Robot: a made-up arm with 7 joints. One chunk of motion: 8 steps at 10 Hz.
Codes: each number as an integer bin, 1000 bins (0 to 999) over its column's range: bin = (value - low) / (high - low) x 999, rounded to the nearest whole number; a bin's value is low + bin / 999 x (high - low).
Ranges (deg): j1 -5.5..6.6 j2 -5..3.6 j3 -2.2..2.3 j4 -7..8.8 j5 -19.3..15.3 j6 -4.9..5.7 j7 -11.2..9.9
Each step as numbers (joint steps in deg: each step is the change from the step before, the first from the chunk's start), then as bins.
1 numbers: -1.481 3.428 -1.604 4.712 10.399 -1.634 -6.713
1 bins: 332 979 132 741 857 308 212
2 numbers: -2.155 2.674 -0.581 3.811 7.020 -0.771 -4.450
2 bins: 276 891 359 684 760 389 320
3 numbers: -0.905 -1.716 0.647 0.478 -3.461 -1.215 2.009
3 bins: 379 381 632 473 457 347 625
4 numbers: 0.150 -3.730 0.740 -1.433 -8.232 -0.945 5.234
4 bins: 466 148 653 352 320 373 778
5 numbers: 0.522 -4.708 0.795 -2.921 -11.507 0.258 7.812
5 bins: 497 34 665 258 225 486 900
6 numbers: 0.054 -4.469 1.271 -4.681 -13.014 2.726 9.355
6 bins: 459 62 771 147 181 719 973
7 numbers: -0.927 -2.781 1.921 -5.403 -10.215 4.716 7.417
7 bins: 378 258 915 101 262 906 881
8 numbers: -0.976 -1.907 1.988 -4.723 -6.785 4.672 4.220
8 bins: 374 359 930 144 361 902 730
